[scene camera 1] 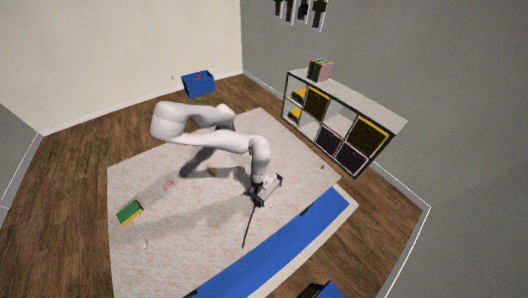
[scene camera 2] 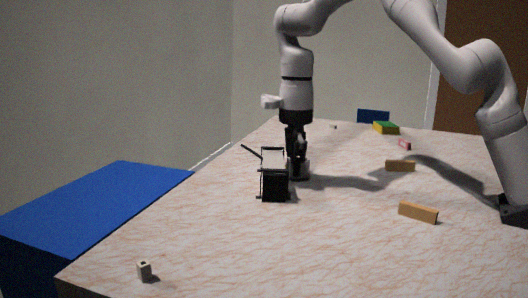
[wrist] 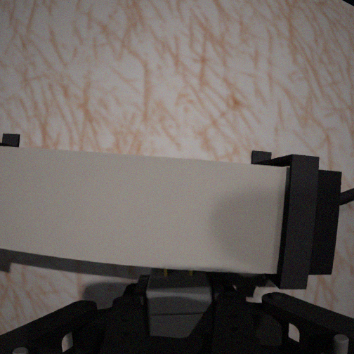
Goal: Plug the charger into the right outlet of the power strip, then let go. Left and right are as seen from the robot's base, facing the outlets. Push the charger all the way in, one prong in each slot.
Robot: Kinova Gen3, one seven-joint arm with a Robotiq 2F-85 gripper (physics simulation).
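Pixels of known places: gripper, fingertip midpoint: [scene camera 1: 257, 190] [scene camera 2: 293, 175]; arm's base, link origin: [scene camera 1: 225, 129].
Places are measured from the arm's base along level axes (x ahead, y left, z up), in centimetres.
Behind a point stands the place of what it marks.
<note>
The power strip [scene camera 1: 271, 193] {y -2.6, x 56.7, z -2.7 cm} [scene camera 2: 273, 160] {y -2.3, x 54.3, z 0.7 cm} [wrist: 140, 210] has a pale upper side, black end pieces and a black cable. My gripper [scene camera 1: 256, 190] {y -7.6, x 50.4, z -4.1 cm} [scene camera 2: 298, 164] {y -7.6, x 50.4, z -4.1 cm} [wrist: 178, 289] is beside its long side, shut on the grey charger [scene camera 2: 302, 173] {y -6.8, x 48.3, z -3.1 cm} [wrist: 178, 312]. In the wrist view the charger is below the strip's near edge, toward the cable end. Short yellow bits of its two prongs [wrist: 165, 272] [wrist: 190, 273] show between the charger's front and that edge. The prong tips and the outlet slots are hidden, so I cannot tell whether the tips are in the slots.
Two wooden blocks [scene camera 2: 400, 165] {y -21.6, x 24.4, z -3.2 cm} [scene camera 2: 418, 212] {y 6.8, x 24.2, z -3.3 cm} lie toward the robot's base. A green and yellow block [scene camera 1: 130, 213] {y -70.1, x 26.0, z -1.8 cm} [scene camera 2: 386, 127] {y -65.3, x 24.5, z -2.1 cm} and a small pink piece [scene camera 1: 168, 185] {y -48.1, x 20.1, z -2.9 cm} [scene camera 2: 404, 144] {y -47.1, x 19.9, z -3.6 cm} lie farther off. A small beige block [scene camera 2: 144, 272] {y 36.8, x 62.0, z -3.4 cm} stands near a table corner. A blue surface [scene camera 1: 270, 250] [scene camera 2: 95, 205] borders the table.
</note>
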